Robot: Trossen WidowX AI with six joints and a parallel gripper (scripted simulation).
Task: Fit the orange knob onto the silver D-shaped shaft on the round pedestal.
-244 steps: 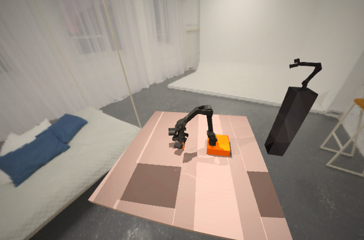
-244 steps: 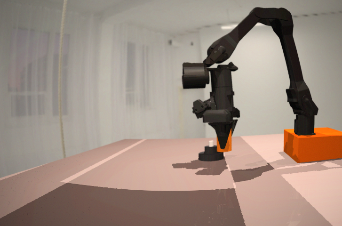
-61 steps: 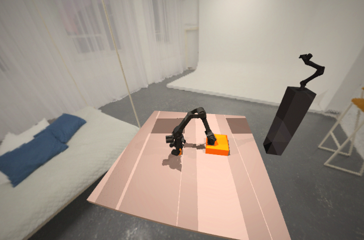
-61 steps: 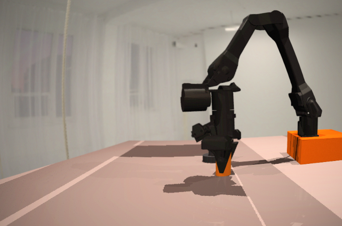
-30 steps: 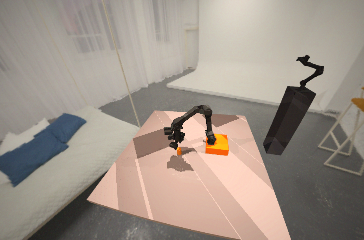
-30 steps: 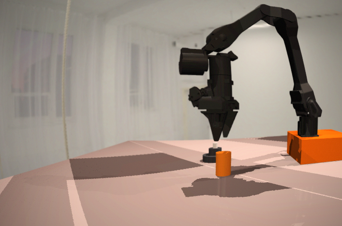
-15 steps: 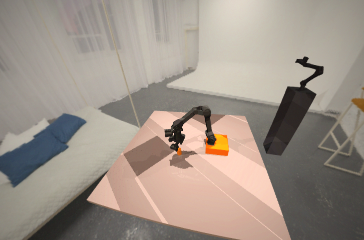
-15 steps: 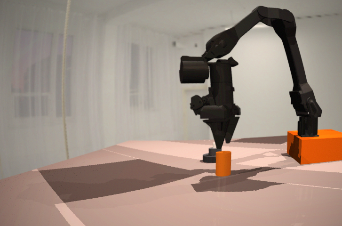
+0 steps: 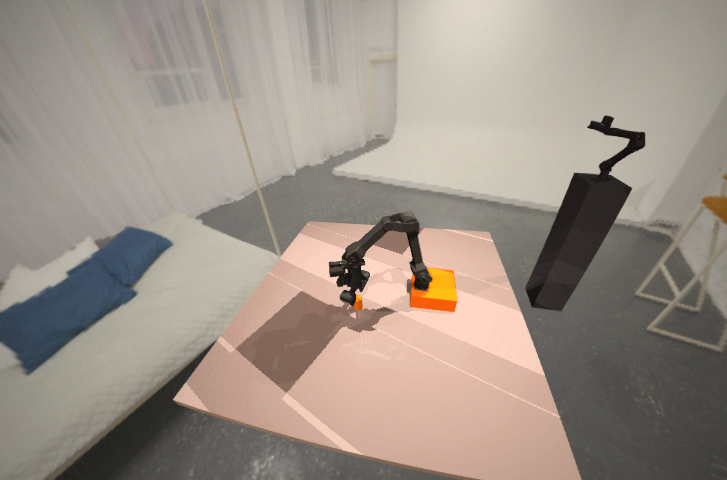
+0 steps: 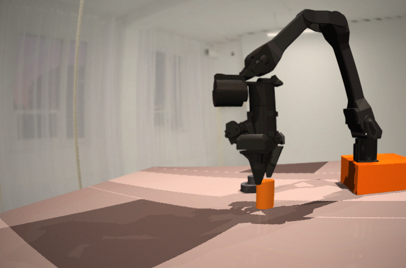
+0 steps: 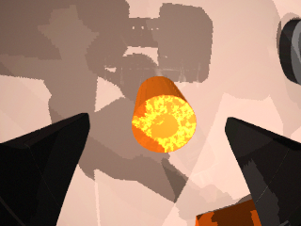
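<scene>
Right now the orange knob is 2 cm below my gripper tip. Also, from my gripper tip: dark round pedestal (19 cm to the right, 4 cm ahead, 3 cm below).
</scene>
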